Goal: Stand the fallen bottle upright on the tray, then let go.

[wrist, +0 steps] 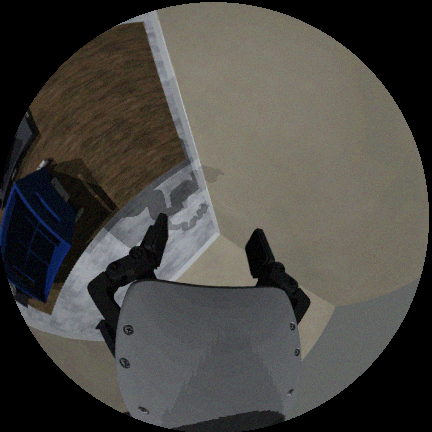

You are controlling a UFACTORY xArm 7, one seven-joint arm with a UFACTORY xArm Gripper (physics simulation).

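Frame: origin at the arm's base, x left, y back, z up, level; millimetres.
Where they show: gripper, fingertip midpoint: [210, 232].
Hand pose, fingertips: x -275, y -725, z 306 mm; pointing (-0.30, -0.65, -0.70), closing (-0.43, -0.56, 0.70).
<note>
After its pixels a point has its place.
My gripper [210, 232] @(x -275, y -725, z 306 mm) is open, with its two black fingers wide apart and no object between them. It hangs near a corner of the table, and the floor shows beyond the fingertips. The fallen bottle does not show clearly in the wrist view. I cannot make out the tray for certain; a dark-rimmed grey object [21, 137] is cut off at the far left edge.
A blue bin [61, 250] @(x -223, y -470, z 98 mm) with inner dividers stands at the left on a brown wood-grain surface [115, 90] @(x -16, y -810, z -54 mm). A pale marbled border [92, 280] runs around that surface. A small whitish item [45, 164] shows by the bin's upper end. The beige floor [300, 125] lies to the right.
</note>
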